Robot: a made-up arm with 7 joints. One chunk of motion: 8 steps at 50 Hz.
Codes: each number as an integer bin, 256 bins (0 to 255) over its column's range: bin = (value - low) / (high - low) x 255, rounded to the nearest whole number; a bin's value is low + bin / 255 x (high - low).
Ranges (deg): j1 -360.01..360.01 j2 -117.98..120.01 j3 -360.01..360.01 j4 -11..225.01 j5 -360.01..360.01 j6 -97.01..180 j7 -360.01..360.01
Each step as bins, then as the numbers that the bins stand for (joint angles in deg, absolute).
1 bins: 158 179 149 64 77 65 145
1 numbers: 86.12 49.08 60.71 48.23 -142.59 -26.40 49.41
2 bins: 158 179 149 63 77 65 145
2 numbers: 86.12 49.08 60.71 47.31 -142.59 -26.40 49.41
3 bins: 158 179 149 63 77 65 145
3 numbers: 86.12 49.08 60.71 47.31 -142.59 -26.40 49.41
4 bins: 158 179 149 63 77 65 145
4 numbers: 86.12 49.08 60.71 47.31 -142.59 -26.40 49.41
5 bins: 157 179 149 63 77 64 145
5 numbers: 83.30 49.08 60.71 47.31 -142.59 -27.49 49.41
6 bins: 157 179 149 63 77 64 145
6 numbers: 83.30 49.08 60.71 47.31 -142.59 -27.49 49.41
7 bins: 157 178 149 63 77 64 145
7 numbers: 83.30 48.15 60.71 47.31 -142.59 -27.49 49.41
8 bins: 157 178 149 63 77 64 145
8 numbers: 83.30 48.15 60.71 47.31 -142.59 -27.49 49.41
